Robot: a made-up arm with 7 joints.
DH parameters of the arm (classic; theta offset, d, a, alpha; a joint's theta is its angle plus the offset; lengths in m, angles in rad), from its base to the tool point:
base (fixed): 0 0.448 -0.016 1.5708
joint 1: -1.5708 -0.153 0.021 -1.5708
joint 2: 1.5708 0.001 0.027 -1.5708
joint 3: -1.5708 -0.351 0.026 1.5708
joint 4: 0 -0.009 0.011 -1.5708
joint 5: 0 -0.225 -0.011 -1.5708
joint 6: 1.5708 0 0.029 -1.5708
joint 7: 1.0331 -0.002 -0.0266 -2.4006
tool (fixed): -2.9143 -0.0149 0 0
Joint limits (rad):
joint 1: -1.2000..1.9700
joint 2: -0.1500..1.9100
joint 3: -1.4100..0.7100
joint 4: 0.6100..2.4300
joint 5: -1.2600..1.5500
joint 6: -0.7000..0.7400
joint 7: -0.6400..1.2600
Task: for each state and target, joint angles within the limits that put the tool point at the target. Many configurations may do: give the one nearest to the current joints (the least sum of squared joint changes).
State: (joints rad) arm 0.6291 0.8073 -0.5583 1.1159 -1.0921 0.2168 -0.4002
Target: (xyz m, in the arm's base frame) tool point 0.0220 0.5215 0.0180
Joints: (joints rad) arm -0.3042 0.9124 -0.7592 0.6729 -1.0457 0.2152 -0.4421
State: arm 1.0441 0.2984 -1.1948 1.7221 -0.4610 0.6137 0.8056
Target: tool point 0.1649 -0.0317 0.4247
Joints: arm 0.9774 -0.1031 -1.4100 2.4269 -0.5254 0.4506 0.8113
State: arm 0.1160 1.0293 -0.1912 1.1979 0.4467 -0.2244 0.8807
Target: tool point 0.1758 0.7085 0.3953
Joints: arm -0.0413 1.2969 0.3547 0.8187 0.4320 -0.2117 0.6718
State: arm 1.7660 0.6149 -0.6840 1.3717 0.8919 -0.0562 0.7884
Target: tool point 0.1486 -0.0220 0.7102
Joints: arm 1.9700 0.0156 -0.9006 2.0873 0.9090 -0.1058 0.8639
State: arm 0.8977 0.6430 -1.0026 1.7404 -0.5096 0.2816 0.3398
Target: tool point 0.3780 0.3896 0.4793
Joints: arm 1.0216 1.0395 -0.7882 1.5624 -0.4914 0.3184 0.3330
